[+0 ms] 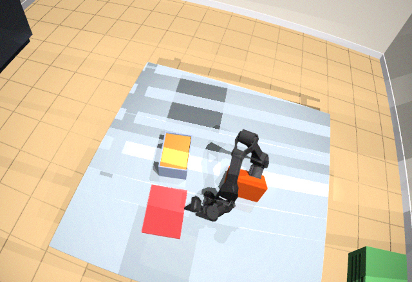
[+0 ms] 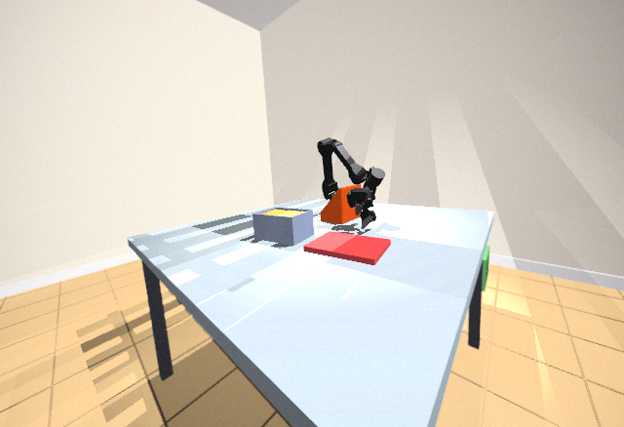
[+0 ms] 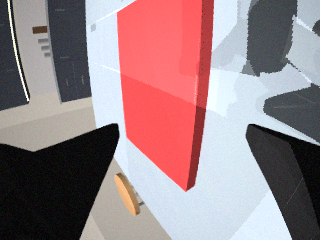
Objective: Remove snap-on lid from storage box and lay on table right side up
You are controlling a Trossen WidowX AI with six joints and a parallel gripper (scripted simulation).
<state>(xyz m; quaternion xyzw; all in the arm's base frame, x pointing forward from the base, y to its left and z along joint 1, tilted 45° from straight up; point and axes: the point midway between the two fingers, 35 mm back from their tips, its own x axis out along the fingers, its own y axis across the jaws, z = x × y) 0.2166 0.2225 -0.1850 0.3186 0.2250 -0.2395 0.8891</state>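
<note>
Right now my gripper tip is 120 mm short of the red lid, 50 mm above it and 30 mm to the right of it. Also, from my gripper tip: grey-blue storage box: 260 mm to the right, 180 mm ahead, 10 mm below.
</note>
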